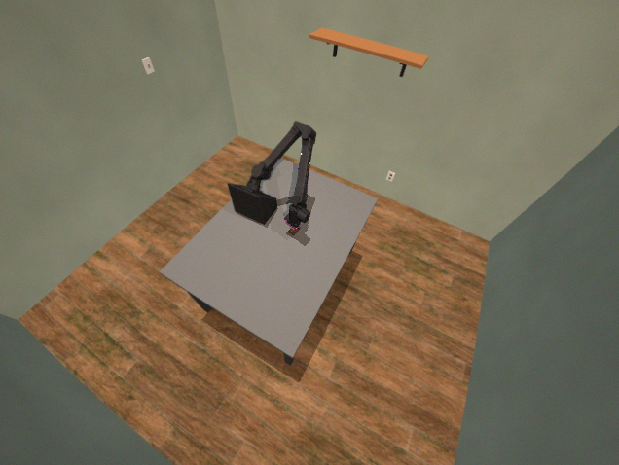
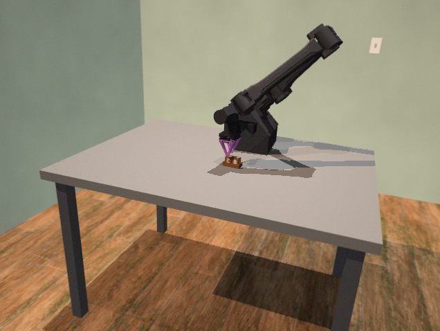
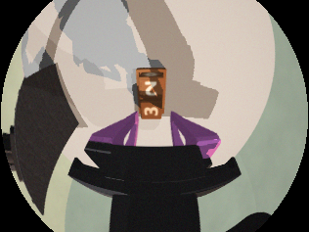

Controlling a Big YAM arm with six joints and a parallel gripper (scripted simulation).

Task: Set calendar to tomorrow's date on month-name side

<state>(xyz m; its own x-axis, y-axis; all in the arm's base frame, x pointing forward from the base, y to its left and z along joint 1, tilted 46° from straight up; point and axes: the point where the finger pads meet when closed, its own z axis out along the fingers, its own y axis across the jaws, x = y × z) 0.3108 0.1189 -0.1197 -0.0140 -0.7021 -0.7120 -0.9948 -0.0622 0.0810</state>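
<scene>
Now: the small brown calendar tray 1 cm behind my hand, 2 cm to the left of it and 5 cm below it.
</scene>
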